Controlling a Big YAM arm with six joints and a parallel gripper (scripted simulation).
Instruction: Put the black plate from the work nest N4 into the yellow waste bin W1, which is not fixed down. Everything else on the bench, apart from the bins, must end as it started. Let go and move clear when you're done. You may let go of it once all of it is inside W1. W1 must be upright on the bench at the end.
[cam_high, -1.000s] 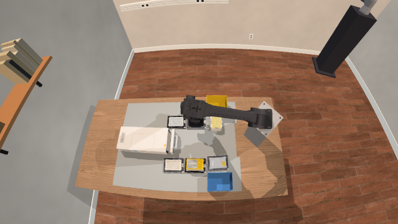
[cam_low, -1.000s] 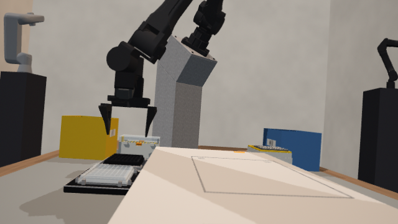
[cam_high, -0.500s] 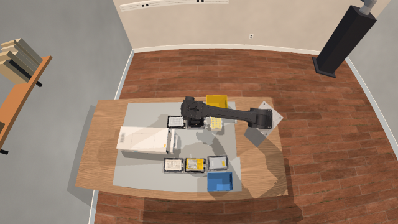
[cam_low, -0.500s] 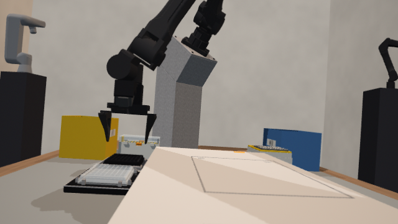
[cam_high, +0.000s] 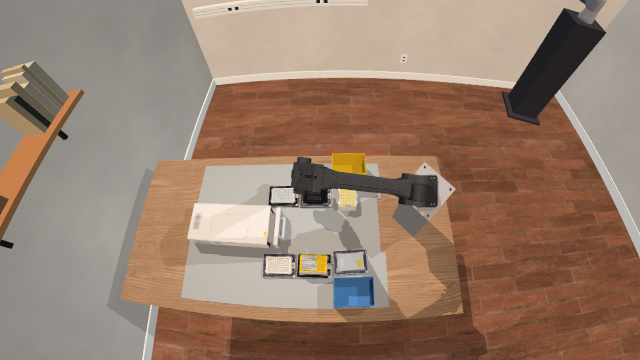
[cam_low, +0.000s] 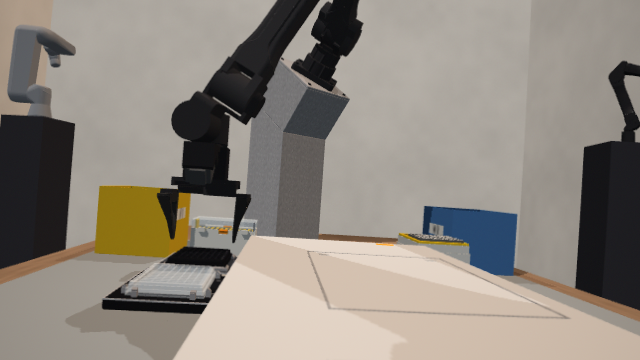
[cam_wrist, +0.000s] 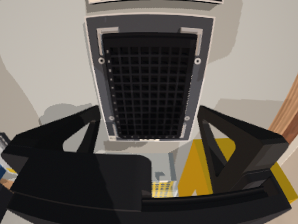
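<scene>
Now: hand 30 mm above the black plate. The rest, counted from my hand: yellow waste bin 140 mm behind, 170 mm to the right, 20 mm below; grey work nest 50 mm below; clear plate 170 mm ahead, 30 mm to the left, 40 mm below.
</scene>
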